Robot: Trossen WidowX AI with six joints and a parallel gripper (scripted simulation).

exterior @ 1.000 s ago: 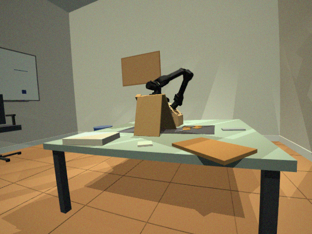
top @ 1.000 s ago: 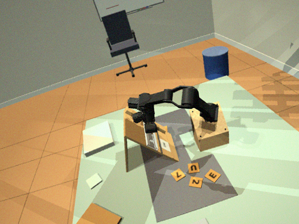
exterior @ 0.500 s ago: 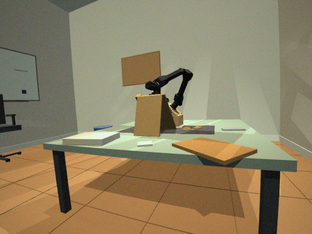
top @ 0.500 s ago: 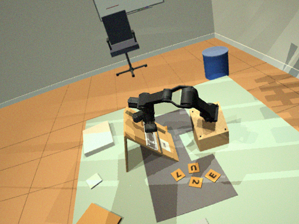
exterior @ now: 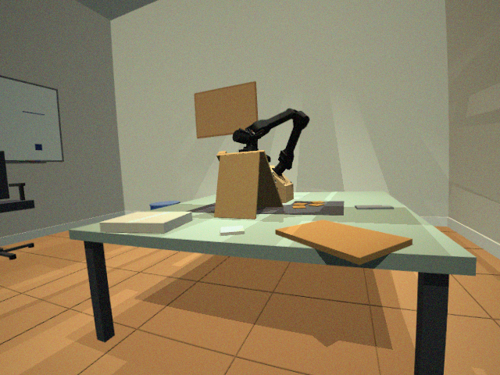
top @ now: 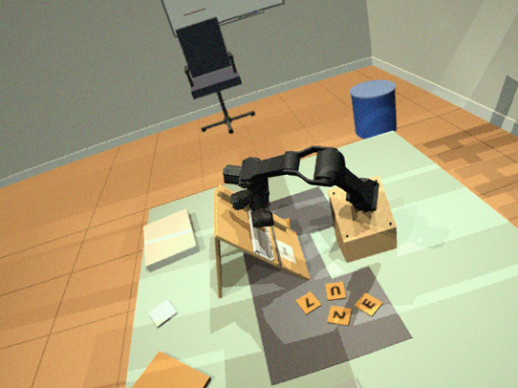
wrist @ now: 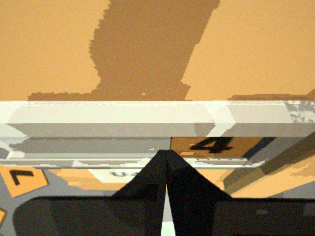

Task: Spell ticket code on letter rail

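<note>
Right now the white ticket is 50 mm behind my gripper tip, 40 mm to the left of it and 90 mm below it. From my gripper tip the other things lie so: grey mat: 130 mm behind, 30 mm to the left, 160 mm below; grey slab: 130 mm behind, 550 mm to the left, 160 mm below; cream box: 410 mm ahead, 260 mm to the right, 150 mm below.
</note>
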